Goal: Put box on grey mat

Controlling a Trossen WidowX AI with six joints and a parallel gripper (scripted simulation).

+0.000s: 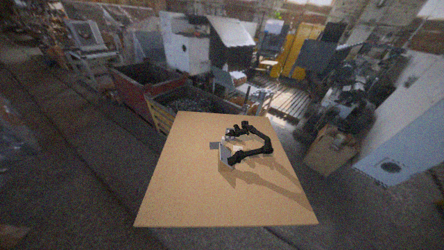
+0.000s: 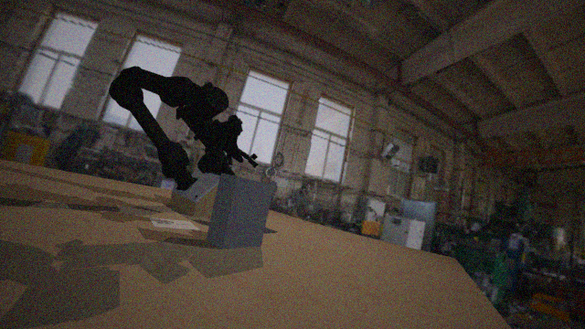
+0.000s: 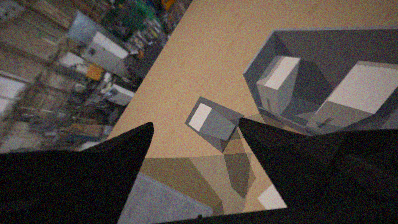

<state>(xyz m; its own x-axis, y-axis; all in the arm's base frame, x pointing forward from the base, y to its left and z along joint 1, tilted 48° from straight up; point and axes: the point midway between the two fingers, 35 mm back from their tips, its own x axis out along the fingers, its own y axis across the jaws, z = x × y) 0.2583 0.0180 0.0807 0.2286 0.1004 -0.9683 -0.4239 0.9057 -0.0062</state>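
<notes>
Right now the grey mat is 160 mm below my gripper tip, 100 mm to the left of it and 10 mm ahead of it. The rest, counted from my gripper tip: paper 160 mm below, 130 mm to the right, 50 mm behind.
</notes>
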